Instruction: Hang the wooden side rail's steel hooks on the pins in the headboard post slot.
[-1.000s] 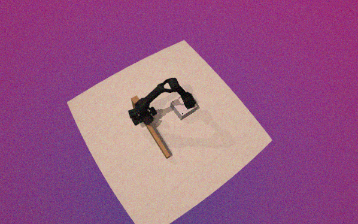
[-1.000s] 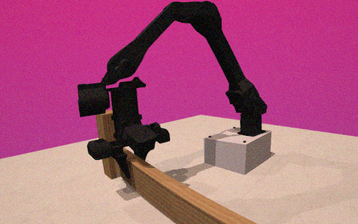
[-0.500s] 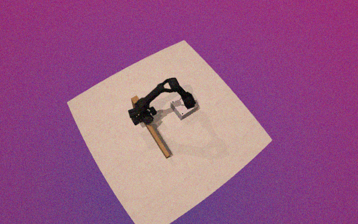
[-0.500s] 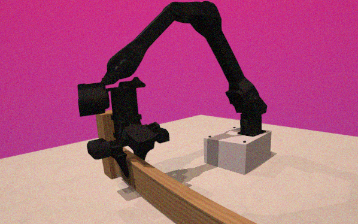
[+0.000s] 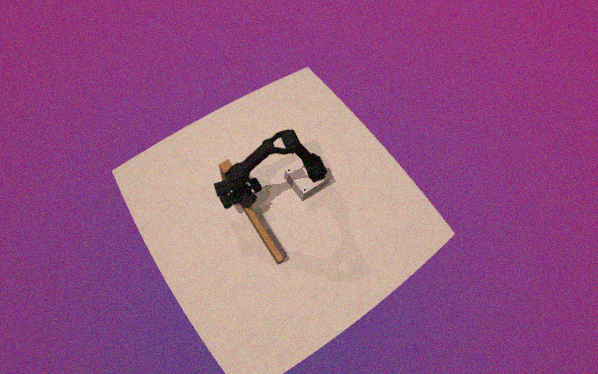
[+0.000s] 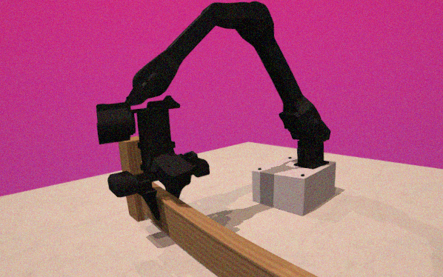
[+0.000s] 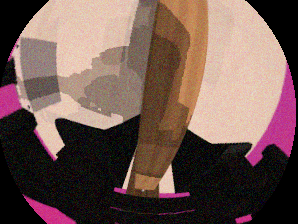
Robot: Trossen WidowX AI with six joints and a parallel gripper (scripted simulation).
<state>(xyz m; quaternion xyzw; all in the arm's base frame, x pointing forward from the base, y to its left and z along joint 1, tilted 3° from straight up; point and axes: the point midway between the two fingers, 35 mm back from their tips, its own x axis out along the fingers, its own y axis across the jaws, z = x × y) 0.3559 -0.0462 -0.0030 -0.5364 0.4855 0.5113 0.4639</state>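
The wooden headboard post is 1 cm ahead of my gripper tip, 12 cm to the right of it and 4 cm above it.
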